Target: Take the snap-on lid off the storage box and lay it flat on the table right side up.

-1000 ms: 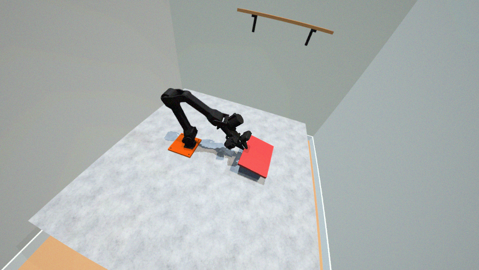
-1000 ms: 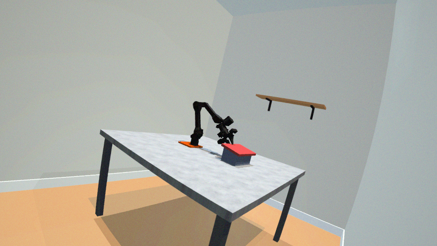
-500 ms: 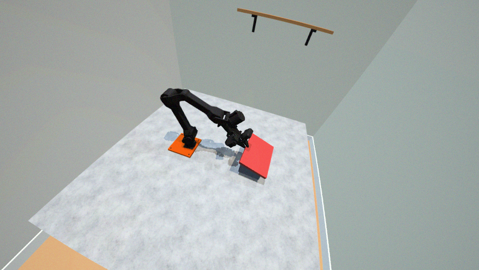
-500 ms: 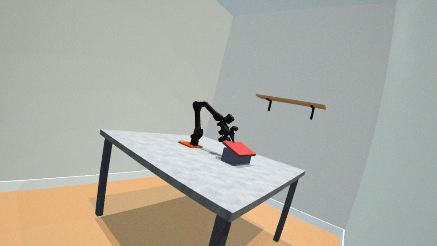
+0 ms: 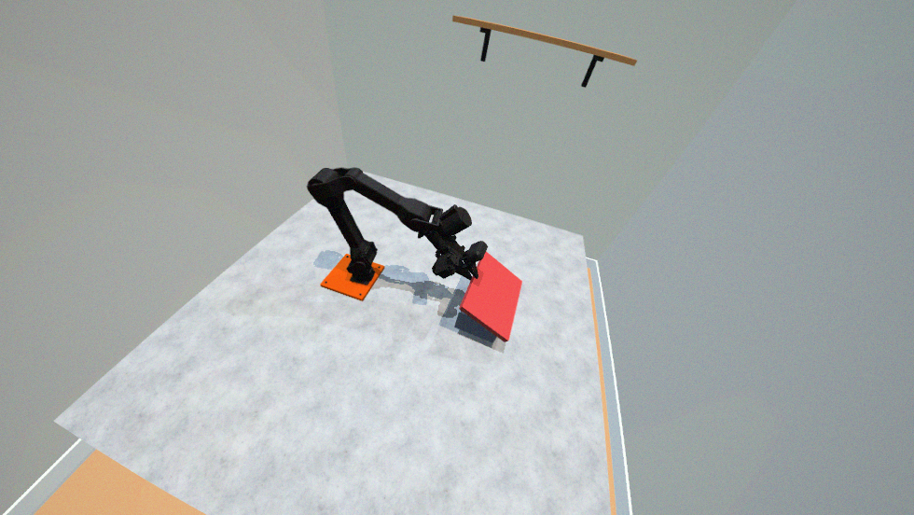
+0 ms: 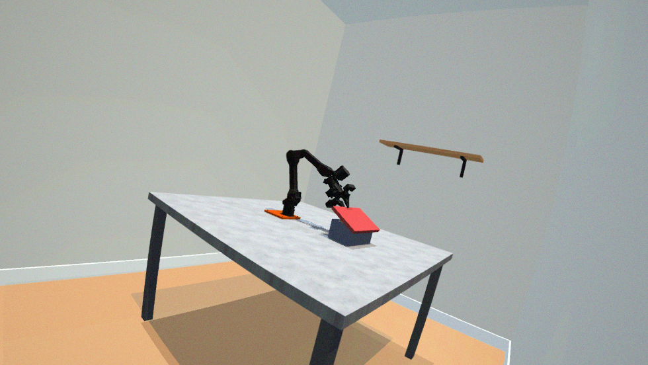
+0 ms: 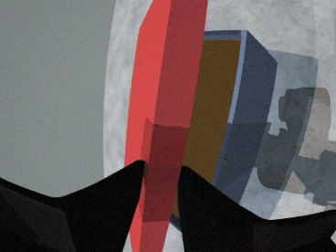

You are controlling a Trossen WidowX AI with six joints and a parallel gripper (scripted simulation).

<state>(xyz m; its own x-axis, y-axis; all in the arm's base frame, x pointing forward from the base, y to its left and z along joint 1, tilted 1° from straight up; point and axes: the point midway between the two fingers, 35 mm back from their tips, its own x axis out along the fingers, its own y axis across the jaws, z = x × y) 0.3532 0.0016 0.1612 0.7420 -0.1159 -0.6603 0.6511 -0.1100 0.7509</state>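
Now: the red lid 70 mm ahead of my gripper tip, 30 mm below it and 10 mm to the right of it. Round my gripper tip: storage box (100 mm below, 60 mm ahead, 10 mm to the right).
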